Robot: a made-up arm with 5 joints. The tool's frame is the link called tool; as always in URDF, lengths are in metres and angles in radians.
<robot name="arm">
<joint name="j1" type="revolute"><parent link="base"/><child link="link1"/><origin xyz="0 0 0.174"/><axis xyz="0 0 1"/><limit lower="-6.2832" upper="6.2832"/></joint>
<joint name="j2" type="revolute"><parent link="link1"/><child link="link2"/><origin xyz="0 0 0"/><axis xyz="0 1 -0.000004"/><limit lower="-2.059" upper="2.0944"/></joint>
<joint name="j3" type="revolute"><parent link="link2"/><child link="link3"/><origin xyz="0.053 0 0.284"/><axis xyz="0 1 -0.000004"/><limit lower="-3.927" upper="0.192"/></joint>
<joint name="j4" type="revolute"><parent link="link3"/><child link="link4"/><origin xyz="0.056 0 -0.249"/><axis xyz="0 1 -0.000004"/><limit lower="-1.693" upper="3.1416"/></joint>
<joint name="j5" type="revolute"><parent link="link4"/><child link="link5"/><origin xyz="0.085 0 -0.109"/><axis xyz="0 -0.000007 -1"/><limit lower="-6.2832" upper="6.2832"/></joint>
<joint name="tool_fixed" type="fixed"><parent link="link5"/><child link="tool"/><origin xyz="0 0 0" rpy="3.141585 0 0"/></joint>
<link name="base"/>
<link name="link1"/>
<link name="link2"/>
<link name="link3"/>
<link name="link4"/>
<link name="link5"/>
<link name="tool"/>
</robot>
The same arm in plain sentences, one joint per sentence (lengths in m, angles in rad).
The arm has five revolute joints in a row. What follows holds with every joint at zero, and every direction is one of the base frame's. The first joint is mounted 0.1740 m along +z from the base frame's origin and turns about +z, from -6.2832 to 6.2832 rad. The second joint is mounted at the same point as the first joint and turns about +y, from -2.0590 to 2.0944 rad. The third joint is mounted 0.0530 m along +x and 0.2840 m along +z from the second joint and turns about +y, from -3.9270 to 0.1920 rad. The fourth joint is mounted 0.0560 m along +x and 0.2490 m along -z from the third joint and turns about +y, from -1.6930 to 3.1416 rad. The fifth joint is mounted 0.0850 m along +x and 0.1090 m along -z from the fourth joint and turns about -z, from -6.2832 to 6.2832 rad. The tool frame, which is the frame that the pose is given for, is mounted at the same point as the fifth joint; its axes are the base frame's turned by roll 3.1416, pitch 0.0000 and yaw 0.0000 rad (as in URDF: about the fixed x, then y, then z).
